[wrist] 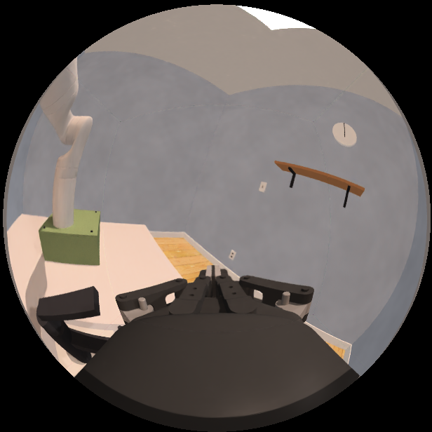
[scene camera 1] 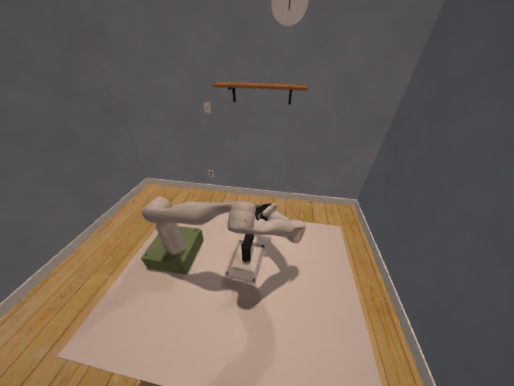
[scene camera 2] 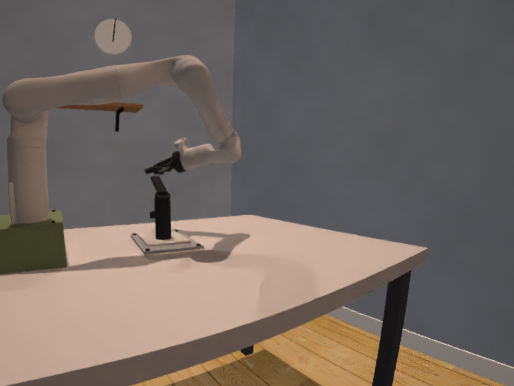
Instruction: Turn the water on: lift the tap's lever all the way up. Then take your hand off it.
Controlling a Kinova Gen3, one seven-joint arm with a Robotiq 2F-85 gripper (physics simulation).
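Seen in the pictures: gripper, fingertip midpoint: (scene camera 1: 255,206) (scene camera 2: 145,171); arm's base, origin of the base link: (scene camera 1: 177,247) (scene camera 2: 31,220).
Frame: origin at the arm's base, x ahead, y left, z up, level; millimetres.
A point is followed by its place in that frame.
Observation:
The black tap (scene camera 1: 246,252) @(x 381, y 4, z 6 mm) (scene camera 2: 163,217) @(x 367, y 5, z -20 mm) stands upright on a pale square base plate (scene camera 1: 242,274) @(x 367, y -66, z -93 mm) (scene camera 2: 175,247) @(x 365, y -77, z -92 mm). Its lever (scene camera 2: 159,185) @(x 379, y 60, z 71 mm) (wrist: 70,303) slants steeply upward from the top of the body, its free end leaning left in the second scene view. My gripper (scene camera 1: 259,212) @(x 403, y 252, z 115 mm) (scene camera 2: 148,171) @(x 403, y 252, z 115 mm) (wrist: 213,273) is shut and empty. In the second scene view its fingertips show slightly above and left of the lever's upper end. In the wrist view the lever lies to the left of the fingers, with a visible gap. The arm partly covers the tap's upper part in the first scene view.
The arm's green base block (scene camera 1: 170,265) @(x -3, y -91, z -28 mm) (scene camera 2: 32,245) @(x -1, y -91, z -43 mm) (wrist: 72,247) stands on the pale table (scene camera 1: 310,310) @(x 708, y -204, z -101 mm) (scene camera 2: 280,280) @(x 428, y -415, z -100 mm), left of the tap in the scene views. A wooden shelf (scene camera 1: 260,86) (wrist: 320,176) is on the wall.

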